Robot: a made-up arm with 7 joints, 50 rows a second.
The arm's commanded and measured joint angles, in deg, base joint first. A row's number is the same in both.
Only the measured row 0 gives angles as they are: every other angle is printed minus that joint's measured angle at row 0.
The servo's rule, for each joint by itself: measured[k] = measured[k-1] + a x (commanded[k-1-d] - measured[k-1]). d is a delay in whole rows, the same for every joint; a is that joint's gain. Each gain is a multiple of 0.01, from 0.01 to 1. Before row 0 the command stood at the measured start. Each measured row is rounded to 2 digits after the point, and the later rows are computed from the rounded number. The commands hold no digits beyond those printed.
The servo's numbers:
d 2
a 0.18 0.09 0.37 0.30 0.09 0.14 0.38
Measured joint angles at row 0: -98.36 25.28 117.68 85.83 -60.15 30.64 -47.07
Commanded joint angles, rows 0 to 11: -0.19 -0.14 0.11 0.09 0.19 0.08 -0.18; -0.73 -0.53 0.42 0.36 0.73 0.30 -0.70; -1.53 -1.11 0.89 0.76 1.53 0.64 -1.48; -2.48 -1.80 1.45 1.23 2.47 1.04 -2.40; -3.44 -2.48 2.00 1.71 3.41 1.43 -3.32; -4.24 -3.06 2.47 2.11 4.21 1.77 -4.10; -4.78 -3.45 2.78 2.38 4.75 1.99 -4.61; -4.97 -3.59 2.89 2.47 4.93 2.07 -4.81; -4.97 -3.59 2.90 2.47 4.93 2.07 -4.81; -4.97 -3.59 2.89 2.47 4.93 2.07 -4.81; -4.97 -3.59 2.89 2.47 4.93 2.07 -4.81; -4.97 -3.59 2.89 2.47 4.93 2.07 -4.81
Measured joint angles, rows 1 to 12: 0.00 0.00 0.00 0.00 0.00 0.00 0.00; 0.00 0.00 0.00 0.00 0.00 0.00 0.00; -0.03 -0.01 0.04 0.03 0.02 0.01 -0.07; -0.16 -0.06 0.18 0.13 0.08 0.05 -0.31; -0.41 -0.15 0.44 0.32 0.21 0.13 -0.75; -0.78 -0.30 0.81 0.59 0.41 0.26 -1.38; -1.26 -0.50 1.25 0.93 0.68 0.42 -2.12; -1.80 -0.73 1.70 1.28 1.00 0.61 -2.87; -2.34 -0.97 2.10 1.61 1.34 0.80 -3.53; -2.81 -1.21 2.39 1.87 1.66 0.98 -4.02; -3.20 -1.42 2.58 2.05 1.95 1.13 -4.32; -3.52 -1.62 2.69 2.18 2.22 1.26 -4.51
